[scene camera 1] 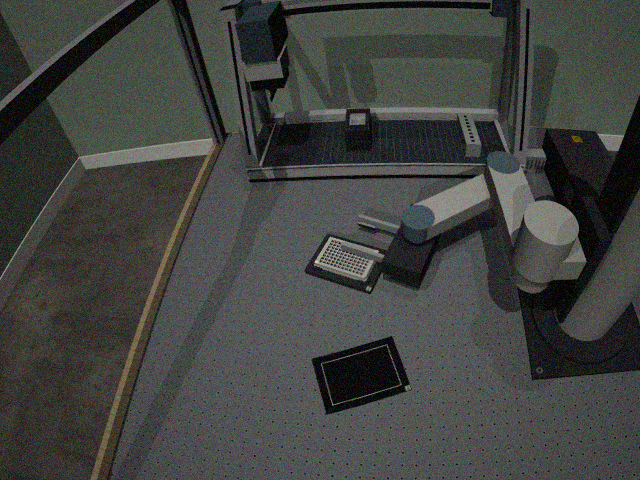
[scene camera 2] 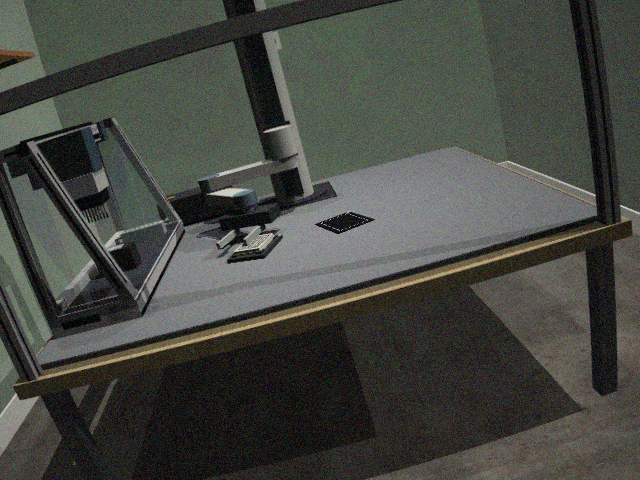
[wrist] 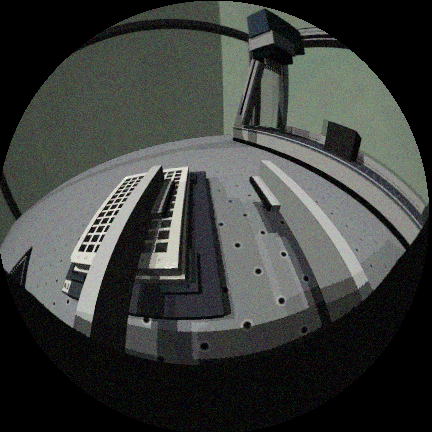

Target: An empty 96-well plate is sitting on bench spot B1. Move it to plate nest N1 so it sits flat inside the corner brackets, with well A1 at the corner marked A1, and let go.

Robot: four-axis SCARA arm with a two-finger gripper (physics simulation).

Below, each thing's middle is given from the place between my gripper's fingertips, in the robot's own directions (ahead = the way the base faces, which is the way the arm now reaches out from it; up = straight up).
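Counted from my hand: white 96-well plate (scene camera 1: 331,258), 70 mm to the left, 10 mm ahead, 20 mm below; flat black pad (scene camera 1: 372,371), 340 mm to the left, 40 mm behind, 30 mm below; pipetting head (scene camera 1: 274,69), 300 mm to the right, 200 mm ahead, 320 mm above. Going by their middles, of the things named here the white 96-well plate is the nearest to my hand and the pipetting head is the farthest from my hand.
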